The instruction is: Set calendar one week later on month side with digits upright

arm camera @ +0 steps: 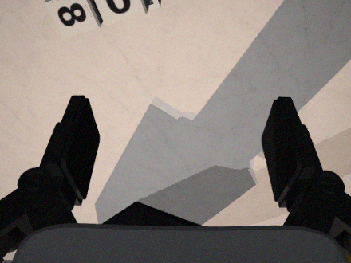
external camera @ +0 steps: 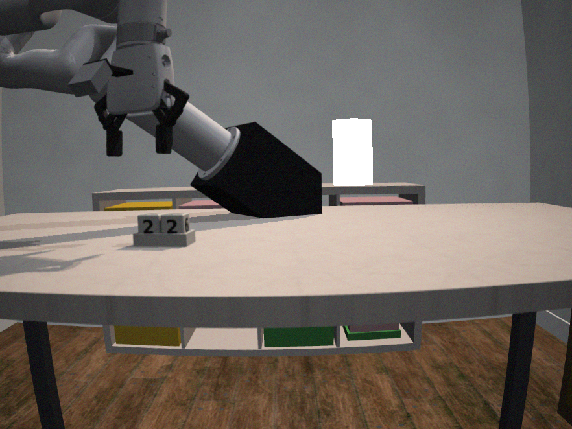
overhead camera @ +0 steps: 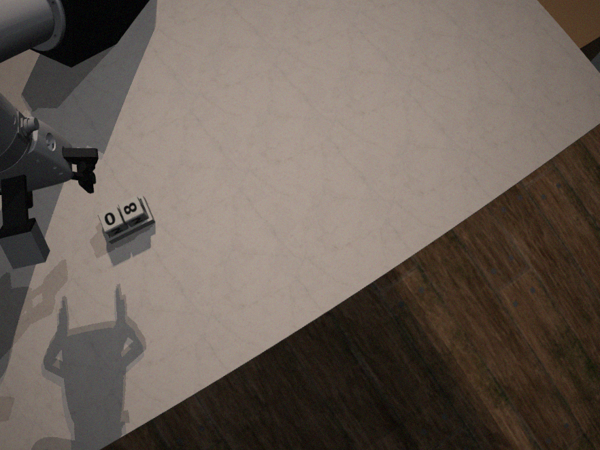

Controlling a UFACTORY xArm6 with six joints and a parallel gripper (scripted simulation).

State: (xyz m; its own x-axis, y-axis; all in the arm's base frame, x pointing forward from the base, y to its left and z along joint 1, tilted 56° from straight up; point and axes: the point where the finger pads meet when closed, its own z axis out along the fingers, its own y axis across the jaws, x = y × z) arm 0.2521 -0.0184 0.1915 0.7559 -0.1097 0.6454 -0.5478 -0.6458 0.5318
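Right now my hand is 60 mm short of the white cube, 50 mm to the right of it and 110 mm above it. Round my hand: grey tray 50 mm ahead, 30 mm to the left, 130 mm below.
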